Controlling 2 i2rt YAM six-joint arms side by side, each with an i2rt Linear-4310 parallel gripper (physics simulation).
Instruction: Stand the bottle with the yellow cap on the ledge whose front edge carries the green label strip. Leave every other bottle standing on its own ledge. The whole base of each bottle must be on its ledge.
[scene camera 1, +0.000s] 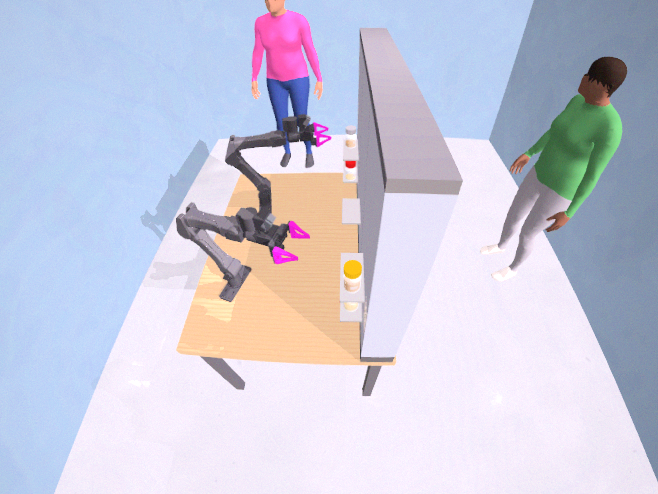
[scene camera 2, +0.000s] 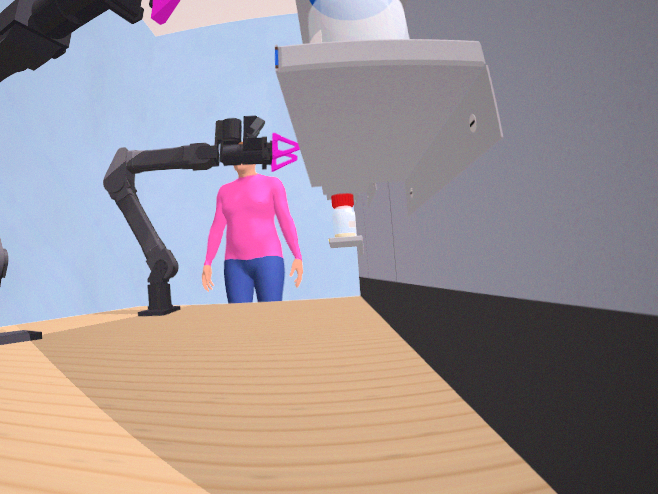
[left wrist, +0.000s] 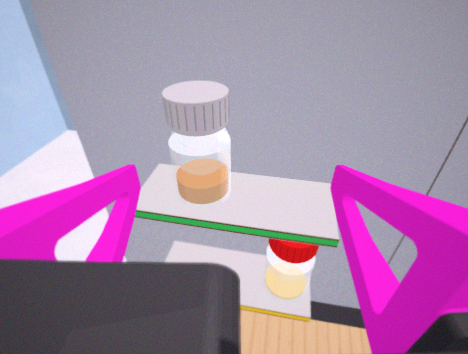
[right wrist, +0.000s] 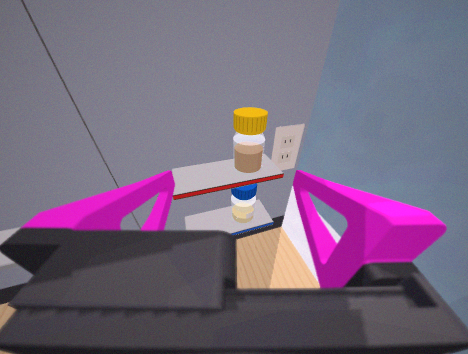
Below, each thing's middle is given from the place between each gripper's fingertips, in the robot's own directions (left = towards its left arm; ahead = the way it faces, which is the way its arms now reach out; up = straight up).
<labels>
The grey-capped bottle (left wrist: 197, 112) lies 10 cm ahead of my left hand, 6 cm to the left of it and 5 cm below it. From my left hand the other things lie so: red-capped bottle (scene camera 2: 344, 224) (11 cm ahead, 4 cm to the right, 19 cm below); green-label ledge (left wrist: 302, 207) (10 cm ahead, 3 cm to the left, 11 cm below); yellow-strip ledge (left wrist: 250, 267) (10 cm ahead, 3 cm to the left, 25 cm below).
The red-label ledge (right wrist: 192, 178) lies 16 cm ahead of my right hand, 2 cm to the right of it and 11 cm below it. From my right hand the other things lie so: yellow-capped bottle (right wrist: 249, 123) (16 cm ahead, 7 cm to the right, 5 cm below); then blue-capped bottle (right wrist: 243, 200) (16 cm ahead, 6 cm to the right, 19 cm below); then blue-label ledge (scene camera 2: 364, 111) (16 cm ahead, 2 cm to the right, 25 cm below).
</labels>
